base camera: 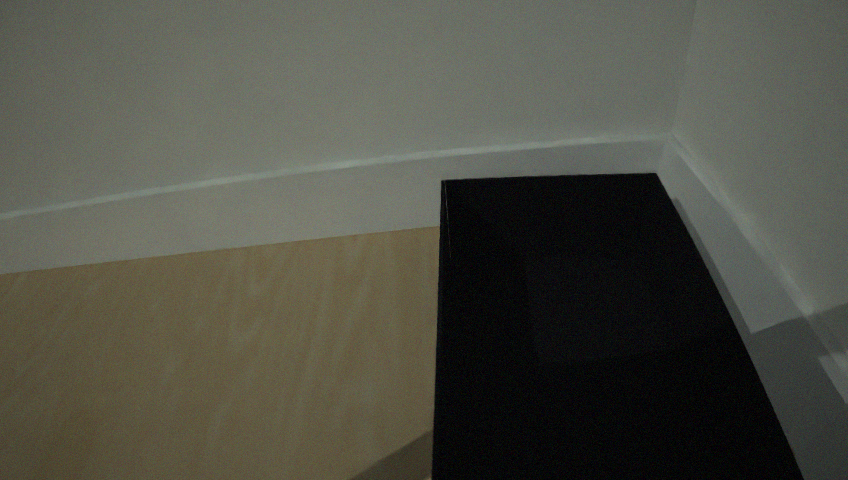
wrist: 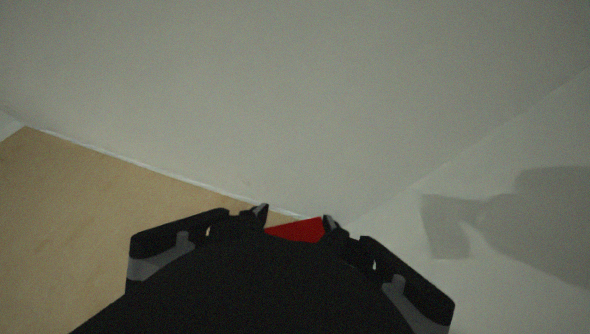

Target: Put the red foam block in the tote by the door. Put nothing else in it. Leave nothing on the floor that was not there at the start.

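Frame: origin at the arm's base, x right, y ahead, z up, level; millimetres.
Seen in the pictures: gripper, fingertip midpoint: (wrist: 294, 218).
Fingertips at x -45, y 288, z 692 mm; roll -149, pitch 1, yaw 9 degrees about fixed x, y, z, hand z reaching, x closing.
Note:
Offsets run from my fingertips to a thing's top centre. Level surfaces: height alone.
The red foam block @(dx +20, dy -51, dz +34 mm) (wrist: 300, 231) shows between the fingertips in the wrist view; its lower part is hidden by the gripper body. My gripper (wrist: 294, 218) is shut on it and holds it up near the corner of the room. The black tote @(dx +131, dy +37, dz -989 mm) (base camera: 571, 309) stands large and close in the base camera view, right of centre, in the corner by the walls. Its inside is too dark to make out. The tote does not show in the wrist view, and the block does not show in the base camera view.
A wall with a pale skirting board (base camera: 267, 205) runs behind the tote, and another wall (base camera: 779, 148) stands close on its right. Wooden floor @(dz -1089 mm) (base camera: 238, 356) (wrist: 75, 215) lies to the left. The arm's shadow falls on the right wall in the wrist view.

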